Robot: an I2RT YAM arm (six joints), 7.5 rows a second.
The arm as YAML. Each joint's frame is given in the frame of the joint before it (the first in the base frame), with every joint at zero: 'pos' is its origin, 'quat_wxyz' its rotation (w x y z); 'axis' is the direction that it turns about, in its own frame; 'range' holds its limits. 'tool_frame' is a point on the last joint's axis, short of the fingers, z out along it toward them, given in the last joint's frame.
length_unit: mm
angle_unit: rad
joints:
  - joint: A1
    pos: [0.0, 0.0, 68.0]
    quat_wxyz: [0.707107, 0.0, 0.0, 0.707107]
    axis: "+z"
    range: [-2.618, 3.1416]
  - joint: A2
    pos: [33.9, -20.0, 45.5]
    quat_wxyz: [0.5, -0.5, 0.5, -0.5]
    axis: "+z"
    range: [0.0, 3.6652]
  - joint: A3
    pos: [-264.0, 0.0, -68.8]
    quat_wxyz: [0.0, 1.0, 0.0, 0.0]
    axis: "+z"
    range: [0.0, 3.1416]
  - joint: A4
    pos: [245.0, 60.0, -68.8]
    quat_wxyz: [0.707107, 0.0, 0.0, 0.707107]
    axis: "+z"
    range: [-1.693, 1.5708]
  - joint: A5
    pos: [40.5, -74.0, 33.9]
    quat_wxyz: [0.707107, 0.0, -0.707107, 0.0]
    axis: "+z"
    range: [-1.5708, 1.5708]
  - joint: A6
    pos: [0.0, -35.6, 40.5]
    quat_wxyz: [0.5, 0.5, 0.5, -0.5]
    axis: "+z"
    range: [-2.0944, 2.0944]
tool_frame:
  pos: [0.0, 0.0, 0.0]
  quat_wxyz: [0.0, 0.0, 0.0, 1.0]
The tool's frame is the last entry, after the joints.
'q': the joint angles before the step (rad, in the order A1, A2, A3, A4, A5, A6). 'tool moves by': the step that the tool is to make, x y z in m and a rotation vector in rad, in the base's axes. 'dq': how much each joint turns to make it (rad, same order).
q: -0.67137 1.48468 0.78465 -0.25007 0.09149 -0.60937
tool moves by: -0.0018 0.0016 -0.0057 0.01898 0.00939 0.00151
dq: -0.00060 0.00631 -0.01412 0.00097 -0.00860 0.00345
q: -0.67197 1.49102 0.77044 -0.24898 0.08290 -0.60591
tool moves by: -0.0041 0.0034 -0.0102 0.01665 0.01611 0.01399
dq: -0.00099 0.00596 -0.03447 0.01830 -0.01082 -0.01081
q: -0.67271 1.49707 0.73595 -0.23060 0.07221 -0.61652
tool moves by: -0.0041 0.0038 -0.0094 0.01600 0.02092 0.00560
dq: 0.00128 0.00609 -0.03078 0.01082 -0.00189 -0.00393
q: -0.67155 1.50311 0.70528 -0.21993 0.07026 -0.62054
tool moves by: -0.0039 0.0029 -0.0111 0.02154 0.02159 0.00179
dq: -0.00117 0.01637 -0.02938 0.01551 -0.00445 -0.00079
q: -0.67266 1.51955 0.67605 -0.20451 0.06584 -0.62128
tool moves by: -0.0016 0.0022 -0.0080 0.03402 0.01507 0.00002
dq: 0.00075 0.01947 -0.01172 -0.00232 -0.01472 0.00901
